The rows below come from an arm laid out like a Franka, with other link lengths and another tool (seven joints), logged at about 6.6 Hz.
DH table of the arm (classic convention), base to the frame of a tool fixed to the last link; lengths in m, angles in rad. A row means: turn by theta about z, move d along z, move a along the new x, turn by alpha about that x. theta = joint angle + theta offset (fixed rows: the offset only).
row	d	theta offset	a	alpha
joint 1	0.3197	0	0	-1.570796
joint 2	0	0	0	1.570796
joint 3	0.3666	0	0.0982	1.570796
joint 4	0	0	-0.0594	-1.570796
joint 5	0.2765	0	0	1.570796
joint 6	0	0	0.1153	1.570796
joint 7	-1.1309	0.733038	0.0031	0.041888
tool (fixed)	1.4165	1.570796	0	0
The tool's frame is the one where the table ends.
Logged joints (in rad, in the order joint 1, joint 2, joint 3, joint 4, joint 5, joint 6, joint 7), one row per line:
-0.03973 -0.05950 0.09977 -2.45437 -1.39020 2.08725 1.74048
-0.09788 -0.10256 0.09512 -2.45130 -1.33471 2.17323 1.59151
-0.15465 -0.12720 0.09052 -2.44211 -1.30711 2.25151 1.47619
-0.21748 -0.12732 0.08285 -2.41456 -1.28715 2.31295 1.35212
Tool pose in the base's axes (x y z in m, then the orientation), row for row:
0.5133 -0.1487 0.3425 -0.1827 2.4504 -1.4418
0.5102 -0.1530 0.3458 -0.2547 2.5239 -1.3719
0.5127 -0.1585 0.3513 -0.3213 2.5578 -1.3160
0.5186 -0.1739 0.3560 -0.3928 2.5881 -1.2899
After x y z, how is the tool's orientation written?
As a rotation vector, in radians.
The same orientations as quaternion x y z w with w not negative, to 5 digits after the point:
-0.06344 0.85091 -0.50067 0.14579
-0.08759 0.86791 -0.47176 0.12848
-0.11016 0.87697 -0.45121 0.12329
-0.13376 0.88133 -0.43925 0.11142

